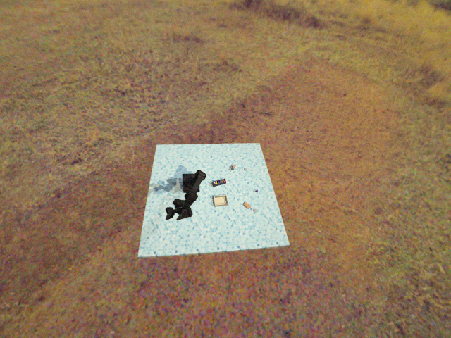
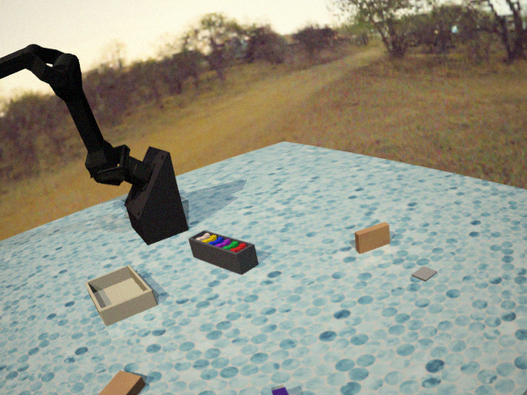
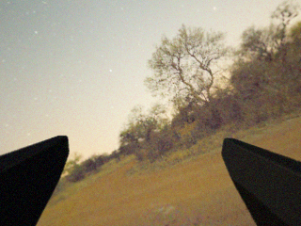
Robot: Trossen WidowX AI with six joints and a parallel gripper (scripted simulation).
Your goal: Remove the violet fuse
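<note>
Now: the violet fuse 590 mm to the left of my gripper tip, 550 mm below it and 440 mm ahead of it. Round my gripper tip: tan tray (570 mm below, 410 mm ahead, 380 mm to the left); then yellow fuse (580 mm to the left, 550 mm below, 400 mm ahead); then white fuse (580 mm to the left, 550 mm below, 380 mm ahead).
</note>
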